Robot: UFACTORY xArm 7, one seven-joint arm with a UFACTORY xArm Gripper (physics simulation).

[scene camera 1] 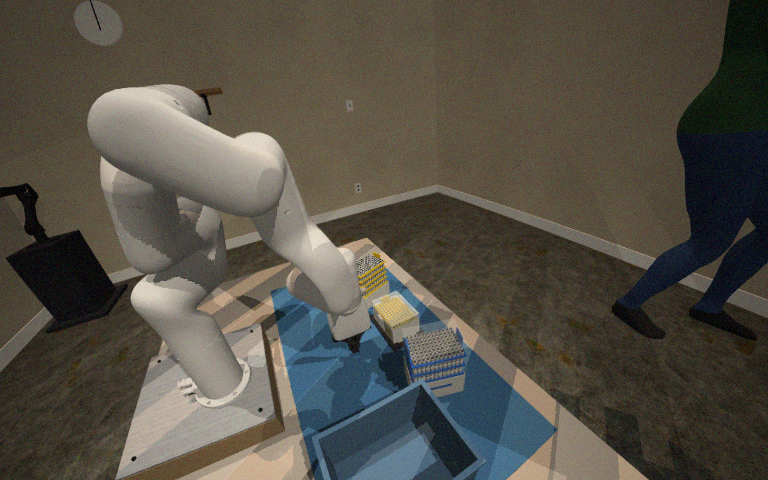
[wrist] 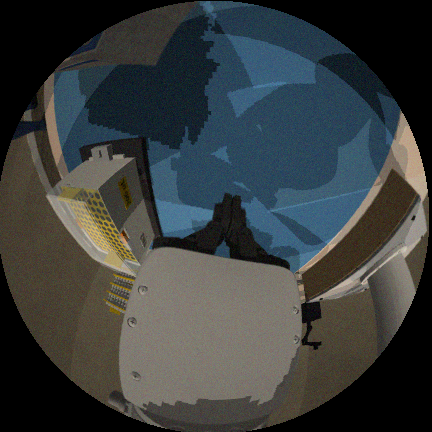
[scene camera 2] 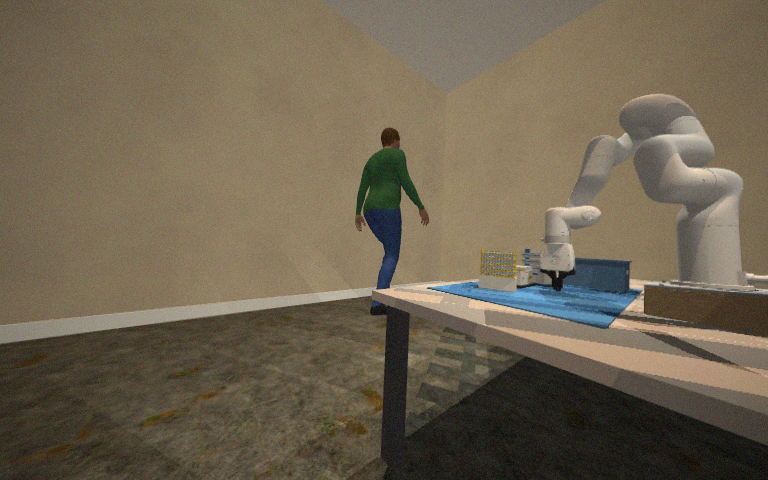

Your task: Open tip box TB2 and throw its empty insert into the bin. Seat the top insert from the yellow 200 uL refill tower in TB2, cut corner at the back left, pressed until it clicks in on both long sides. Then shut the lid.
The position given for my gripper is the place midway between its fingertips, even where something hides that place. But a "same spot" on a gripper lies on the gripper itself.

My gripper shows in scene camera 1, in the wrist view and in scene camera 2 [557,289]. The same spot on my gripper: [wrist: 228,222] is [scene camera 1: 355,342].
